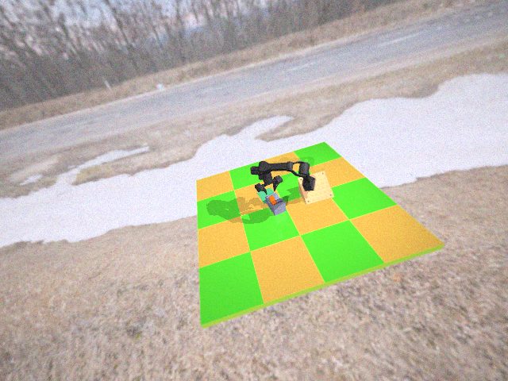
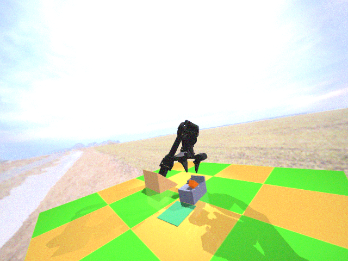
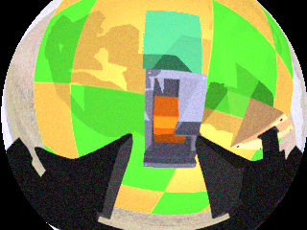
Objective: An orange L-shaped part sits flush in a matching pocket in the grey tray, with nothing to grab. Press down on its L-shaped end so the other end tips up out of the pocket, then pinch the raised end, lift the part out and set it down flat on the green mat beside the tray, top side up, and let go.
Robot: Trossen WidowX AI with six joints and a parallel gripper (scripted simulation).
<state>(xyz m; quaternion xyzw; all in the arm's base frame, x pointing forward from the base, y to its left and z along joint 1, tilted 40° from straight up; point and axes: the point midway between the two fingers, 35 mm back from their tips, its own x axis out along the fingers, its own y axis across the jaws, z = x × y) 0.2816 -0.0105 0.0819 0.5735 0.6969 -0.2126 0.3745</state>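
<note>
Right now my gripper tip is 100 mm above the orange L-shaped part, 30 mm to the right of it and 30 mm past it. Round my gripper tip: green mat 150 mm below, 140 mm to the right, 20 mm ahead.
</note>
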